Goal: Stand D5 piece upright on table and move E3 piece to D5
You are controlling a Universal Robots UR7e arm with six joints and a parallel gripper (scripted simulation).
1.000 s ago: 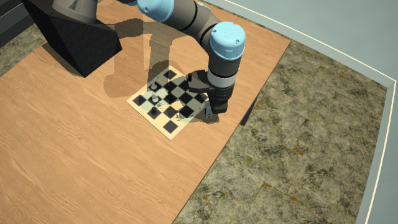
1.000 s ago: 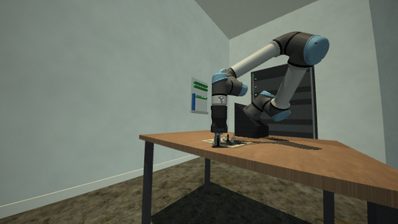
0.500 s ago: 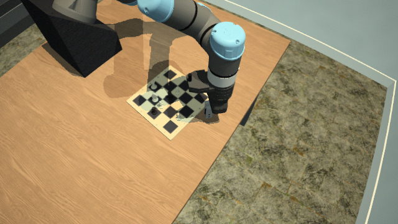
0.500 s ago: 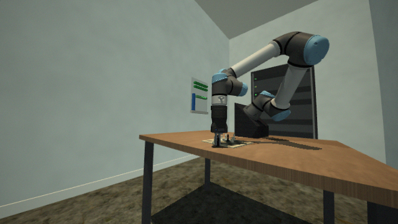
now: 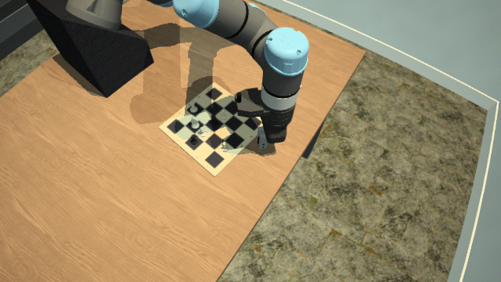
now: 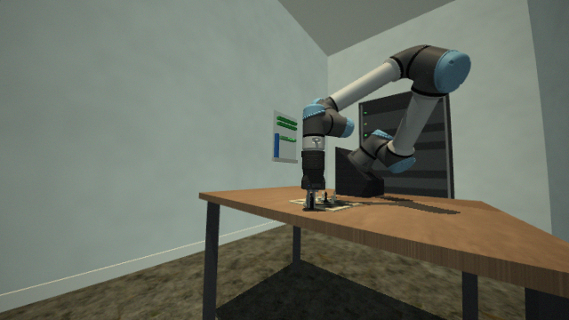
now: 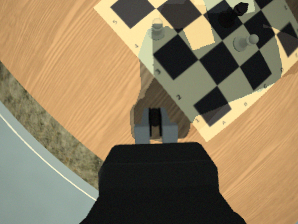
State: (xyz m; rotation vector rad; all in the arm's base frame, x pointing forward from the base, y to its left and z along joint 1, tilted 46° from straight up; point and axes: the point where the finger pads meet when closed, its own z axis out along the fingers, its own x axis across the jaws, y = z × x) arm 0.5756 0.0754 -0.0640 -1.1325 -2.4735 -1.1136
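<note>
My gripper is now 14 cm past the chessboard, 2 cm to the left of it and 2 cm above it.
</note>
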